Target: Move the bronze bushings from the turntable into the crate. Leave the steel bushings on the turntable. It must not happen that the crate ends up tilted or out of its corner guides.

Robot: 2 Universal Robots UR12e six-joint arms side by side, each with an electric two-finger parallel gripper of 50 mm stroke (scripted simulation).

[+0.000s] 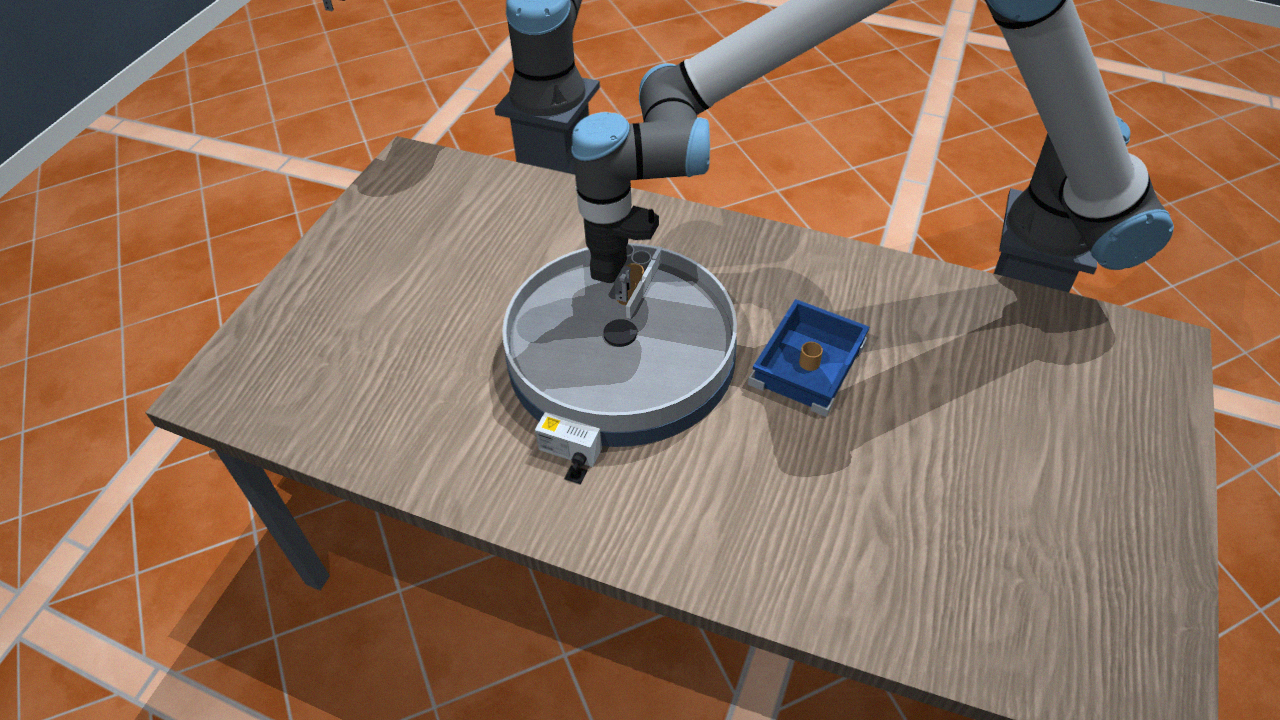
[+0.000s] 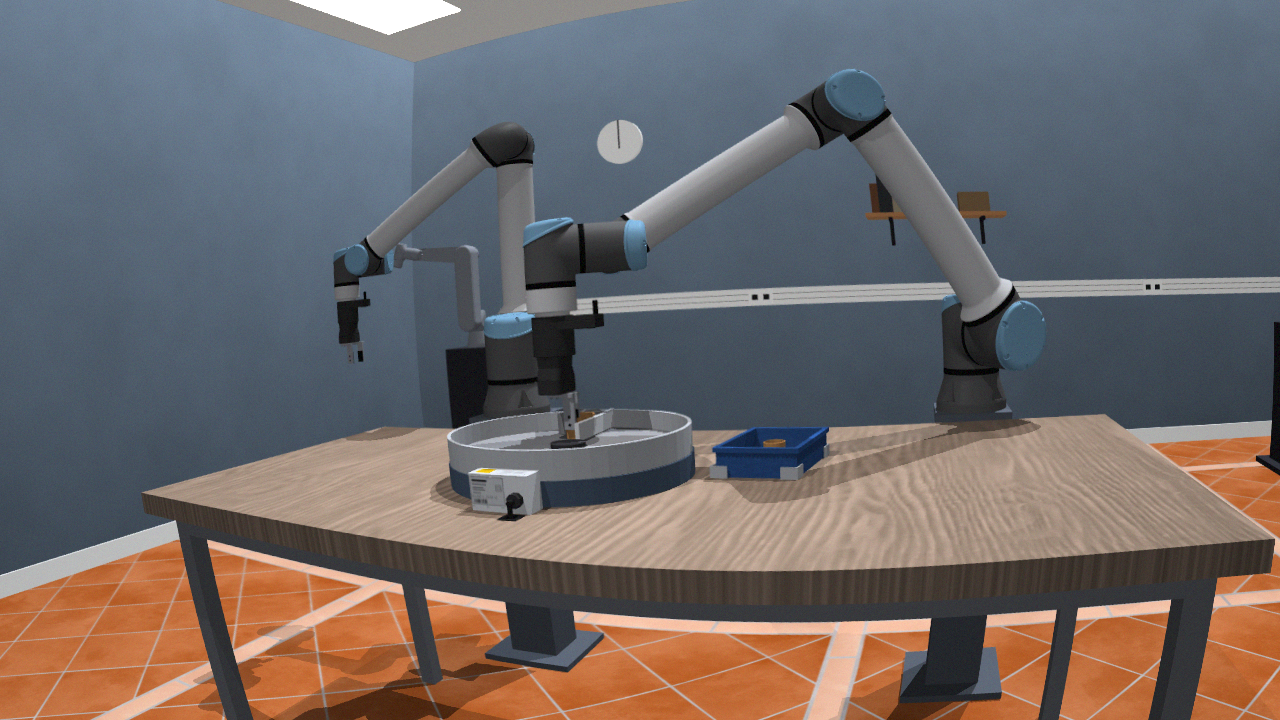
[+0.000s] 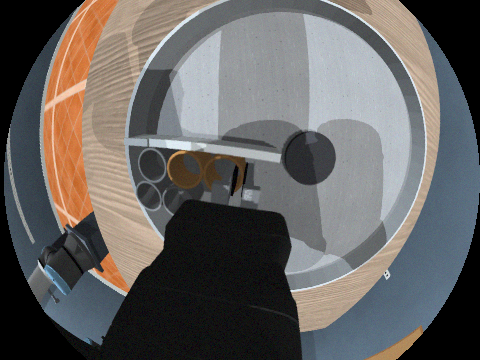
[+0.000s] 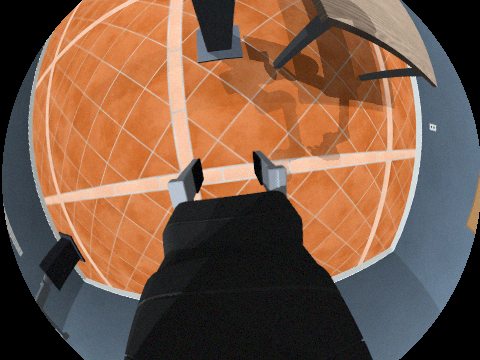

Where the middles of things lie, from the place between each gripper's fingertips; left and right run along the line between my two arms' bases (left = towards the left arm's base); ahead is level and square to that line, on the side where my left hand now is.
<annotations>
The blue crate (image 1: 778, 366) is 50 mm behind my left hand (image 2: 572, 429), 350 mm to the left of it and 60 mm below it.
</annotations>
